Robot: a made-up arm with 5 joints.
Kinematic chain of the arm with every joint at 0, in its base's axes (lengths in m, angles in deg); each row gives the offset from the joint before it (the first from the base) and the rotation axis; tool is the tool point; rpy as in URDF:
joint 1: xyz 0.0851 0 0.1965 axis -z
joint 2: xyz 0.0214 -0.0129 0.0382 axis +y
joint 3: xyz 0.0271 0 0.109 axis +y
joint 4: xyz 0.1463 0 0.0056 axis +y
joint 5: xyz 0.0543 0.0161 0 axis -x
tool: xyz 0 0 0 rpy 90 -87.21 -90
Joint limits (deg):
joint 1: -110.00..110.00
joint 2: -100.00..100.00
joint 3: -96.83..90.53
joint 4: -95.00..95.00
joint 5: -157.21..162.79
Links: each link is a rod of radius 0.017 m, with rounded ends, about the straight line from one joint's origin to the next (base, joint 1, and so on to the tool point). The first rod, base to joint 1, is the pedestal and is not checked.
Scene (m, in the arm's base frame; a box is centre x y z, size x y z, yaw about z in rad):
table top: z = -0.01
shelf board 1: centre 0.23 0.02 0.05 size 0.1 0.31 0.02 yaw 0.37
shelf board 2: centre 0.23 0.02 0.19 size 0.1 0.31 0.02 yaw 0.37
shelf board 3: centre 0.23 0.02 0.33 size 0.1 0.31 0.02 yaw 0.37
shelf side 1: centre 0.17 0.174 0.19 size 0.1 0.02 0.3 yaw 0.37
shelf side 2: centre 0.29 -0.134 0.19 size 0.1 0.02 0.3 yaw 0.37
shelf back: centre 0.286 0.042 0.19 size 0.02 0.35 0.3 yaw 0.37
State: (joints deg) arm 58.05 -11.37 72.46 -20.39 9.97
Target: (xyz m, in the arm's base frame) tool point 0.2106 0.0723 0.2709
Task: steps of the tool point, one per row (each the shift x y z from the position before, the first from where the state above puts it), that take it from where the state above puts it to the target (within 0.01 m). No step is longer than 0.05 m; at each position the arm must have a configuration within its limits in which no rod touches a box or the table.
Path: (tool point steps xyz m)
1: 0.0103 0.0079 0.0227
2: 0.0068 0.0117 0.0208
3: 0.0030 0.0142 0.0180
4: -0.0007 0.0154 0.0150
5: 0.0139 0.0226 0.0021
6: 0.0084 0.0254 0.0023
7: 0.0023 0.0268 0.0022
8: -0.0039 0.0265 0.0022
9: -0.0100 0.0249 0.0023
10: -0.0154 0.0218 0.0022
11: 0.0103 -0.0010 -0.0001
12: 0.0108 -0.0016 -0.0017
13: 0.0112 -0.0024 -0.0032

